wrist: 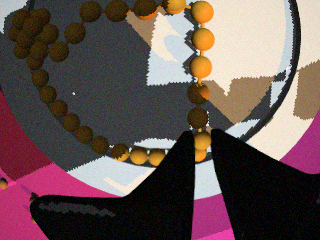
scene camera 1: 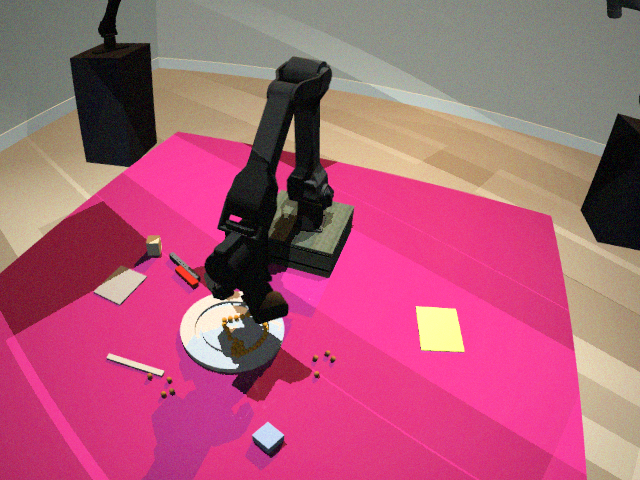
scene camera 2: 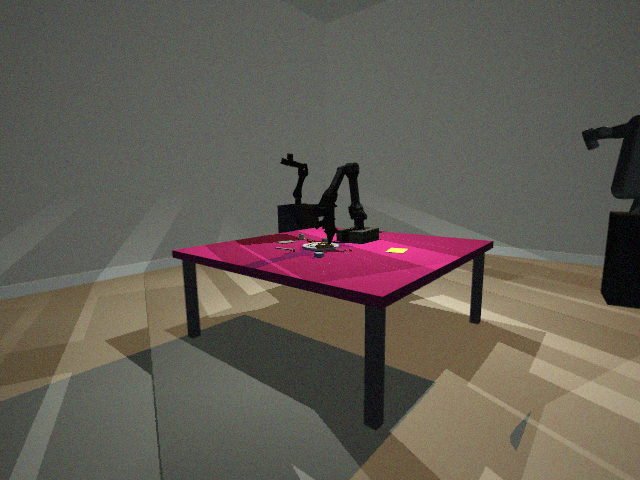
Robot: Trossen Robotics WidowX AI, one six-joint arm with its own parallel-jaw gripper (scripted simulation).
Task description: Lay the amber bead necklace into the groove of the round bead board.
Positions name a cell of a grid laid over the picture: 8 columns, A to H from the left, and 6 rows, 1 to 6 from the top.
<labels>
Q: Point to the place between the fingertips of my gripper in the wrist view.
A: F4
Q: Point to a yellow card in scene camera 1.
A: F5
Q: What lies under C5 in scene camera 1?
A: A round bead board.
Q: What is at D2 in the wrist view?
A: A round bead board.
</labels>
